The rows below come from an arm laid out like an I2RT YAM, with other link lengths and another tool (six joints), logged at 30 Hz.
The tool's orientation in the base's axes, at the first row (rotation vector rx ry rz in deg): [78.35, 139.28, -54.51]
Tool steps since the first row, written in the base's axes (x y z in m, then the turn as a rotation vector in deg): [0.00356, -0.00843, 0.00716, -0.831, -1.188, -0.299]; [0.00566, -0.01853, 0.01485, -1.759, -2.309, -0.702]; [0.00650, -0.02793, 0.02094, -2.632, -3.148, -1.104]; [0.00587, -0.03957, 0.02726, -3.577, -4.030, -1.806]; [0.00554, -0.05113, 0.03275, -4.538, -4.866, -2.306]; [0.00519, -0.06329, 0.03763, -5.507, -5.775, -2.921]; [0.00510, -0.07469, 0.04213, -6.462, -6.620, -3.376]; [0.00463, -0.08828, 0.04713, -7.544, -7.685, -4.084]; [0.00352, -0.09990, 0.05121, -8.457, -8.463, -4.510]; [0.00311, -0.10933, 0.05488, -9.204, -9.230, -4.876]
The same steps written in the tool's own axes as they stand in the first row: [-0.01111, -0.00331, -0.00083, -0.229, -0.987, 1.079]; [-0.02281, -0.00866, -0.00084, -0.311, -1.984, 2.211]; [-0.03260, -0.01408, 0.00013, -0.227, -2.832, 3.160]; [-0.04323, -0.02164, 0.00251, 0.003, -3.624, 4.378]; [-0.05360, -0.02855, 0.00544, 0.183, -4.501, 5.413]; [-0.06409, -0.03544, 0.00921, 0.368, -5.360, 6.584]; [-0.07403, -0.04167, 0.01277, 0.517, -6.255, 7.589]; [-0.08551, -0.04923, 0.01736, 0.699, -7.224, 8.943]; [-0.09484, -0.05619, 0.02152, 0.859, -8.072, 9.879]; [-0.10285, -0.06159, 0.02456, 0.906, -8.806, 10.738]
